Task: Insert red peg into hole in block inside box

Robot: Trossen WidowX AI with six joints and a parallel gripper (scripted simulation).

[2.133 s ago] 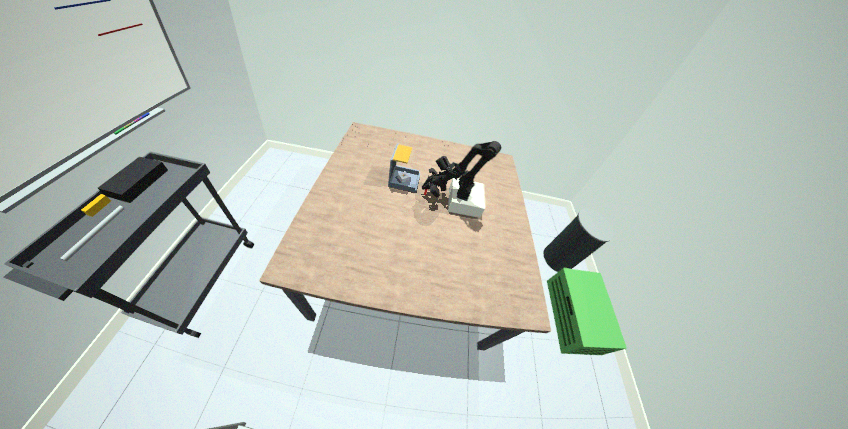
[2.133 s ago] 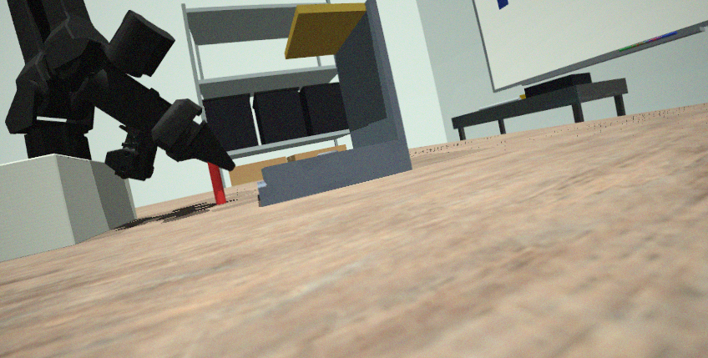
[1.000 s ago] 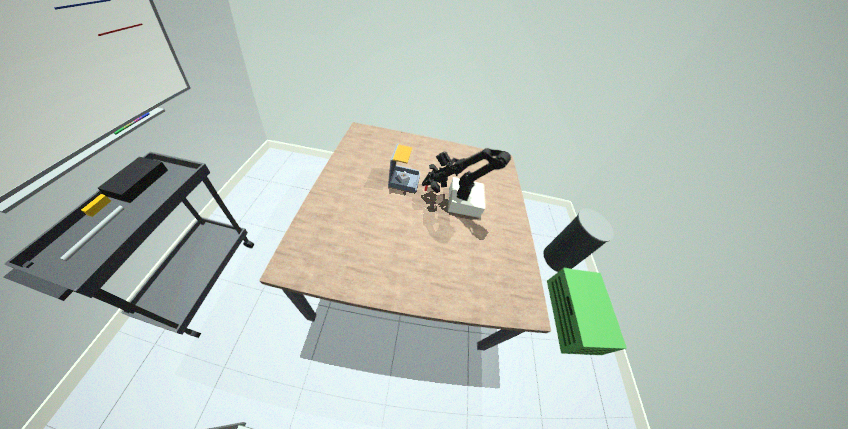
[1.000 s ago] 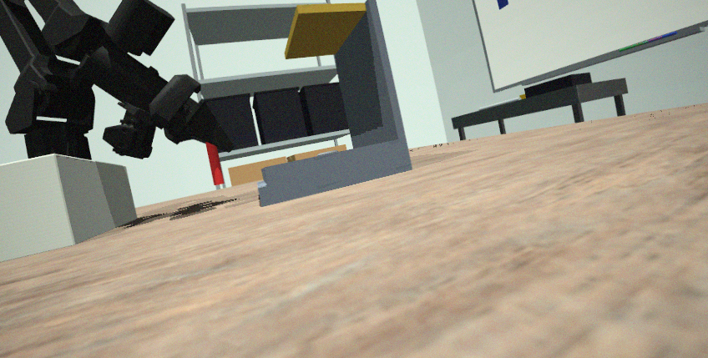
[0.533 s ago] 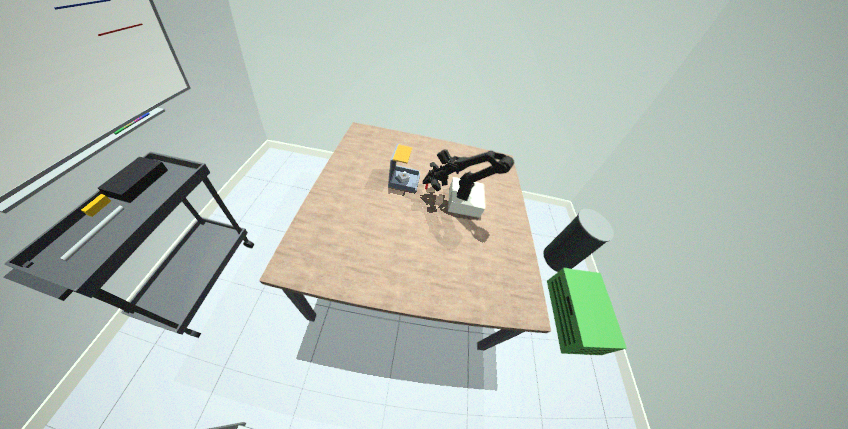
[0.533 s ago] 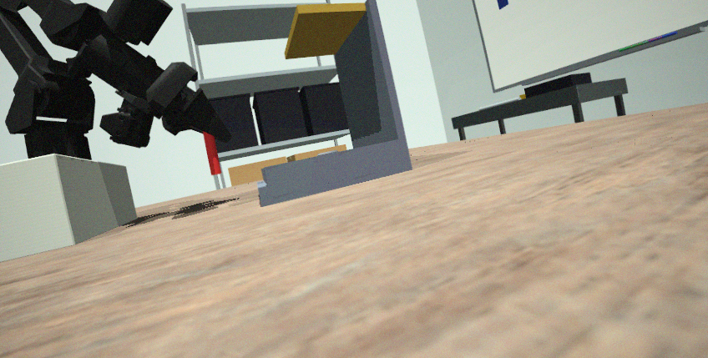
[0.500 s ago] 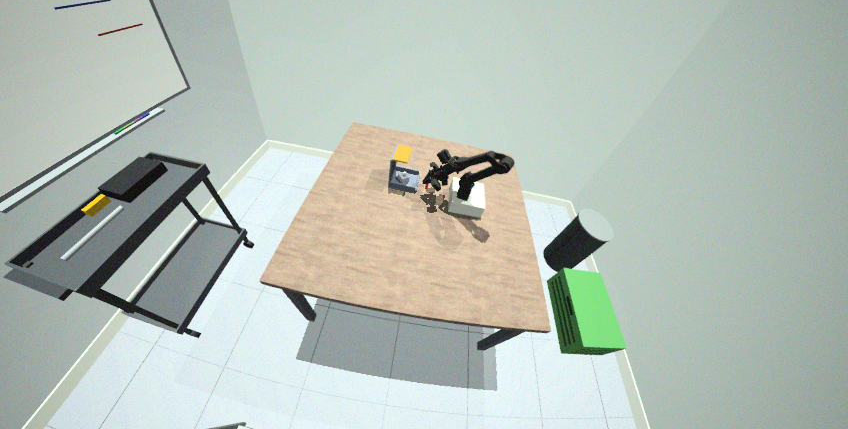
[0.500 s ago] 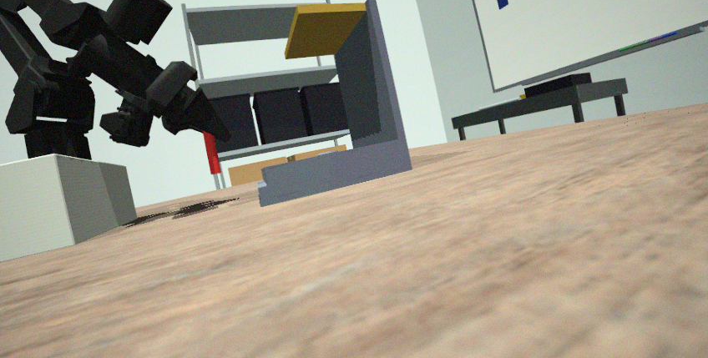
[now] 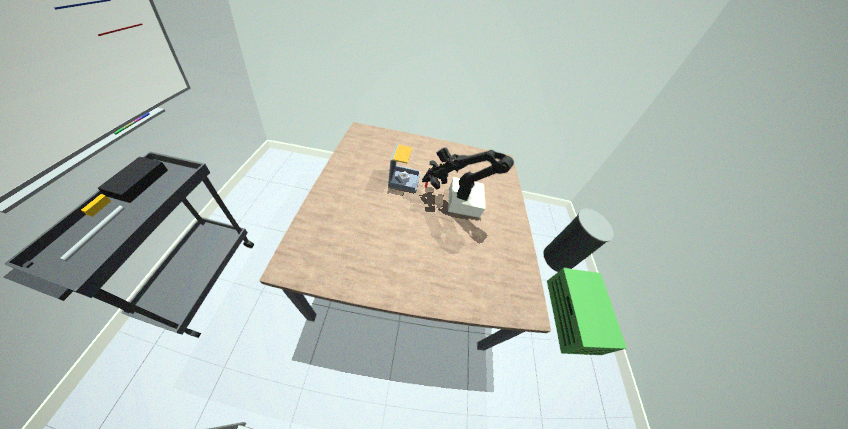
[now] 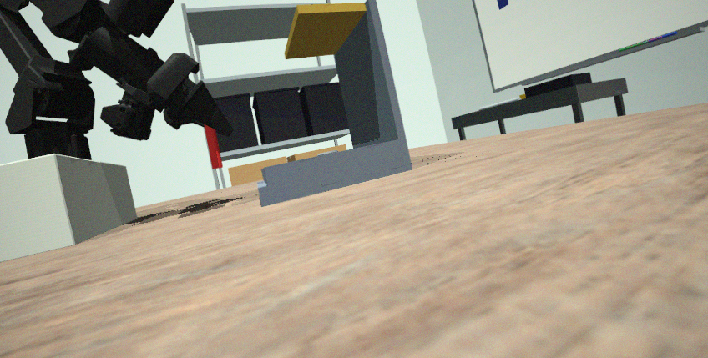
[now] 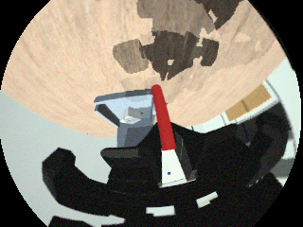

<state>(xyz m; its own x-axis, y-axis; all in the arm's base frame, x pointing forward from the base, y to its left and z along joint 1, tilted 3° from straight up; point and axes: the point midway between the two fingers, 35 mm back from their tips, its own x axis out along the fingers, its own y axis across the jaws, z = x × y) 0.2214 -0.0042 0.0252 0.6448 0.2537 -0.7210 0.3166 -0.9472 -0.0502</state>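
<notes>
Right now the yellow roof is 15 cm ahead of my gripper tip, 10 cm above it and 5 cm to the right of it. The rest, counted from my gripper tip: red peg: 3 cm behind, 1 cm to the right, 1 cm below.
</notes>
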